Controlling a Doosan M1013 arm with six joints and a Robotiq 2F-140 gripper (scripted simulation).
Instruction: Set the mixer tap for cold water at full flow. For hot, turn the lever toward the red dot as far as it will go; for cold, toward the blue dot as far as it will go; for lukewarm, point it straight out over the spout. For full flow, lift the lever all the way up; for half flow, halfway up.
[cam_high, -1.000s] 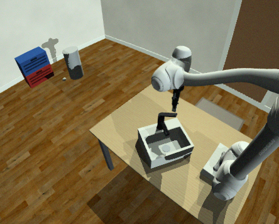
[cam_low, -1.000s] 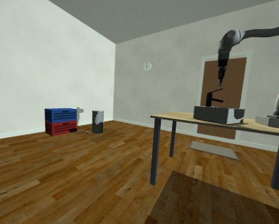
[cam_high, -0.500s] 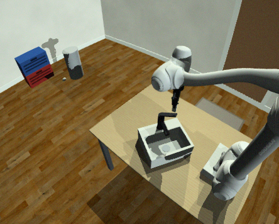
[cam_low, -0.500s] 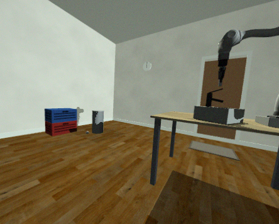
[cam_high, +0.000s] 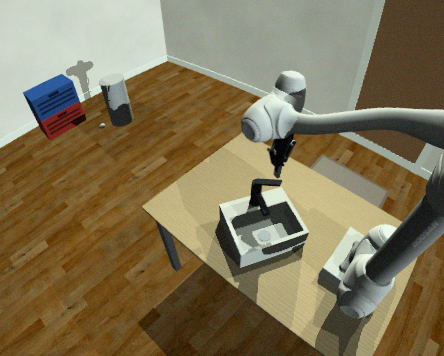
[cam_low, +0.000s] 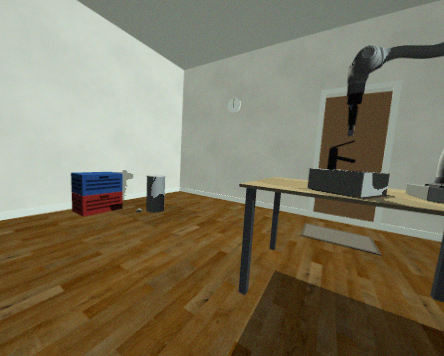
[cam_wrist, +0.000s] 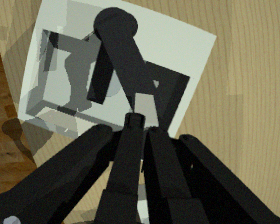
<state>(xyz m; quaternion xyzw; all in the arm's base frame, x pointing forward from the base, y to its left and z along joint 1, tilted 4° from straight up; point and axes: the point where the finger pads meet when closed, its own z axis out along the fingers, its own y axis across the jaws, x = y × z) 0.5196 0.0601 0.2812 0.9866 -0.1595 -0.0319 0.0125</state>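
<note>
Now: the lever 9 cm below my hand, 3 cm ahead of it and 1 cm to the left of it. Round my hand: white sink basin (34 cm below, 8 cm to the left, 2 cm behind).
</note>
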